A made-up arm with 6 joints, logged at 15 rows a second.
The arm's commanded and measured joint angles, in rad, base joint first. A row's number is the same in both.
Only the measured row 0 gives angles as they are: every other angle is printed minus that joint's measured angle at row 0.
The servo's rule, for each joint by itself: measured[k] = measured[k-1] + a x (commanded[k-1-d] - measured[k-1]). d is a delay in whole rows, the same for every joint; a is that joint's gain. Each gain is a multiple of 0.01, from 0.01 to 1. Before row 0 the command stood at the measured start. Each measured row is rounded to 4 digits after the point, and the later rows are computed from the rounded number. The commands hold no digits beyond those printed.
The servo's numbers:
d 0
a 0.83 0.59 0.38 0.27 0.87 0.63
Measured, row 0: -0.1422 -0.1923 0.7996 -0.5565 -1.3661 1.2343
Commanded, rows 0 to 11: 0.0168 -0.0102 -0.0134 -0.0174 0.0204 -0.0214; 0.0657 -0.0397 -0.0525 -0.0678 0.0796 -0.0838; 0.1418 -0.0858 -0.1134 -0.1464 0.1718 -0.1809; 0.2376 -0.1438 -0.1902 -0.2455 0.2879 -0.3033; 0.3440 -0.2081 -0.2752 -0.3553 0.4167 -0.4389; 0.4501 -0.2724 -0.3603 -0.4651 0.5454 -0.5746; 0.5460 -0.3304 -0.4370 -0.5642 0.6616 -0.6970; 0.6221 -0.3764 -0.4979 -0.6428 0.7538 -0.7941; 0.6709 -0.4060 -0.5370 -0.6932 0.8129 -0.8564; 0.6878 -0.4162 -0.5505 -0.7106 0.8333 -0.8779; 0.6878 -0.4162 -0.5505 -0.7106 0.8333 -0.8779; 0.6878 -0.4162 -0.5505 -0.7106 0.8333 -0.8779
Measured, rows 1 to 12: 0.0139 -0.0060 -0.0051 -0.0047 0.0177 -0.0135; 0.0569 -0.0259 -0.0231 -0.0217 0.0716 -0.0578; 0.1274 -0.0612 -0.0574 -0.0554 0.1588 -0.1354; 0.2189 -0.1099 -0.1079 -0.1067 0.2711 -0.2412; 0.3227 -0.1678 -0.1715 -0.1738 0.3978 -0.3658; 0.4284 -0.2295 -0.2432 -0.2525 0.5262 -0.4973; 0.5260 -0.2890 -0.3168 -0.3367 0.6440 -0.6231; 0.6058 -0.3406 -0.3856 -0.4193 0.7395 -0.7308; 0.6598 -0.3792 -0.4431 -0.4933 0.8034 -0.8099; 0.6830 -0.4010 -0.4839 -0.5520 0.8294 -0.8527; 0.6870 -0.4100 -0.5092 -0.5948 0.8328 -0.8686; 0.6877 -0.4137 -0.5249 -0.6261 0.8332 -0.8745
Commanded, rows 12 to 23: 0.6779 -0.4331 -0.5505 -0.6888 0.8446 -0.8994; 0.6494 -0.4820 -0.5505 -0.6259 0.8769 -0.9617; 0.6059 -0.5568 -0.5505 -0.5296 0.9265 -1.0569; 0.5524 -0.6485 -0.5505 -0.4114 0.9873 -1.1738; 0.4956 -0.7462 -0.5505 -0.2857 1.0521 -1.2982; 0.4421 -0.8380 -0.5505 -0.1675 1.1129 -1.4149; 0.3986 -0.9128 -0.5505 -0.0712 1.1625 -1.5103; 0.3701 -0.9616 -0.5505 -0.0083 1.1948 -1.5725; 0.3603 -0.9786 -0.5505 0.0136 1.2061 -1.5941; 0.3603 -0.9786 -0.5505 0.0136 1.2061 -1.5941; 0.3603 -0.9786 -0.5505 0.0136 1.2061 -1.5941; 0.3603 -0.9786 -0.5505 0.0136 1.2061 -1.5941
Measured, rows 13 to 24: 0.6796 -0.4251 -0.5346 -0.6430 0.8431 -0.8902; 0.6545 -0.4587 -0.5406 -0.6384 0.8725 -0.9352; 0.6142 -0.5166 -0.5444 -0.6090 0.9195 -1.0119; 0.5629 -0.5944 -0.5467 -0.5556 0.9785 -1.1139; 0.5070 -0.6840 -0.5481 -0.4827 1.0425 -1.2300; 0.4531 -0.7749 -0.5490 -0.3976 1.1037 -1.3465; 0.4079 -0.8563 -0.5496 -0.3095 1.1549 -1.4497; 0.3765 -0.9184 -0.5499 -0.2282 1.1896 -1.5271; 0.3631 -0.9539 -0.5501 -0.1629 1.2040 -1.5693; 0.3608 -0.9685 -0.5503 -0.1152 1.2058 -1.5849; 0.3604 -0.9745 -0.5504 -0.0804 1.2061 -1.5907; 0.3603 -0.9769 -0.5504 -0.0550 1.2061 -1.5928
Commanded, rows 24 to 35: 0.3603 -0.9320 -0.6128 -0.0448 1.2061 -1.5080; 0.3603 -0.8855 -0.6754 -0.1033 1.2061 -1.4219; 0.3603 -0.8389 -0.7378 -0.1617 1.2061 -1.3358; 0.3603 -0.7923 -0.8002 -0.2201 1.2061 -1.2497; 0.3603 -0.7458 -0.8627 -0.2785 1.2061 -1.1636; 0.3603 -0.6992 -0.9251 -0.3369 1.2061 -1.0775; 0.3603 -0.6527 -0.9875 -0.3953 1.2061 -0.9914; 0.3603 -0.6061 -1.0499 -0.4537 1.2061 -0.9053; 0.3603 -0.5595 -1.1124 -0.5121 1.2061 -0.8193; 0.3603 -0.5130 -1.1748 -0.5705 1.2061 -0.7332; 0.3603 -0.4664 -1.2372 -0.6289 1.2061 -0.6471; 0.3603 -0.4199 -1.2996 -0.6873 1.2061 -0.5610
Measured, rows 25 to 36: 0.3603 -0.9504 -0.5741 -0.0522 1.2061 -1.5394; 0.3603 -0.9121 -0.6126 -0.0660 1.2061 -1.4654; 0.3603 -0.8689 -0.6602 -0.0918 1.2061 -1.3838; 0.3603 -0.8237 -0.7134 -0.1264 1.2061 -1.2993; 0.3603 -0.7777 -0.7701 -0.1675 1.2061 -1.2138; 0.3603 -0.7314 -0.8290 -0.2132 1.2061 -1.1279; 0.3603 -0.6850 -0.8892 -0.2624 1.2061 -1.0419; 0.3603 -0.6384 -0.9503 -0.3141 1.2061 -0.9558; 0.3603 -0.5918 -1.0119 -0.3676 1.2061 -0.8698; 0.3603 -0.5453 -1.0738 -0.4224 1.2061 -0.7837; 0.3603 -0.4987 -1.1359 -0.4782 1.2061 -0.6976; 0.3603 -0.4522 -1.1981 -0.5347 1.2061 -0.6115
